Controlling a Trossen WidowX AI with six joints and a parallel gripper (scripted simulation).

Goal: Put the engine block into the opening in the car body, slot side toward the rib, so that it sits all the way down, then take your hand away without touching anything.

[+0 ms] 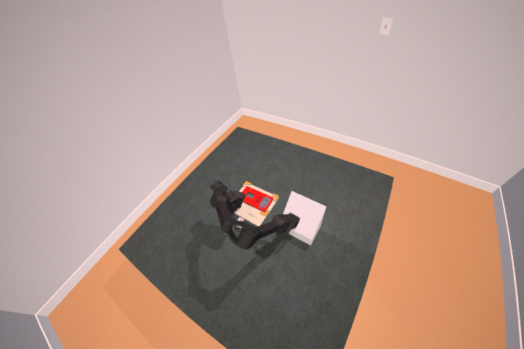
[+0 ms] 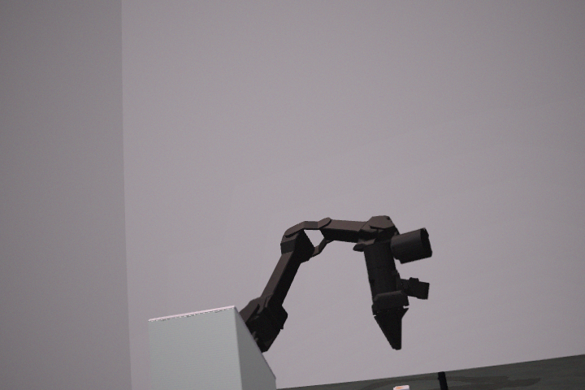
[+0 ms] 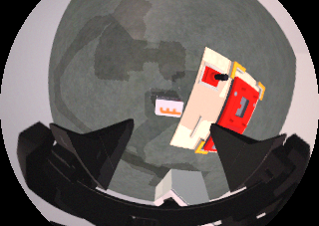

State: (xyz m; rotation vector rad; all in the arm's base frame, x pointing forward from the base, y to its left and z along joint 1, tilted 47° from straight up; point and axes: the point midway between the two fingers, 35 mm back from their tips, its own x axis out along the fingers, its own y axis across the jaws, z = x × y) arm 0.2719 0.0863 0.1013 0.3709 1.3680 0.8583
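Now: the engine block 10 mm behind my gripper tip and 90 mm below it.
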